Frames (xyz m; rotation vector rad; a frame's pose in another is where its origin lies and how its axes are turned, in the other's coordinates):
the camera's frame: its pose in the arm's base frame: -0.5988 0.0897 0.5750 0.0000 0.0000 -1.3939
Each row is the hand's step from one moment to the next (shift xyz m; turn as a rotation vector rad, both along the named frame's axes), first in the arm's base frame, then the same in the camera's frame.
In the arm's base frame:
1: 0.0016 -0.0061 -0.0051 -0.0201 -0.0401 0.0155
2: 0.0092 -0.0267 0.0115 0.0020 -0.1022 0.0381
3: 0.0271 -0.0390 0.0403 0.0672 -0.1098 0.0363
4: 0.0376 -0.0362 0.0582 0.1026 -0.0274 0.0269
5: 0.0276 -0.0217 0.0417 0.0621 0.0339 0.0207
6: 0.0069 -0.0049 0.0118 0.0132 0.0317 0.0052
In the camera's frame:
1: 0.0063 0.0005 -0.0051 0.0359 -0.0268 0.0155
2: 0.0279 0.0044 0.0115 0.1010 -0.0160 0.0381
3: 0.0432 0.0198 0.0403 0.1199 0.0468 0.0363
4: 0.0423 0.0306 0.0582 0.0450 0.0962 0.0269
5: 0.0262 0.0234 0.0417 -0.0224 0.0671 0.0207
6: 0.0060 0.0059 0.0118 -0.0289 0.0186 0.0052

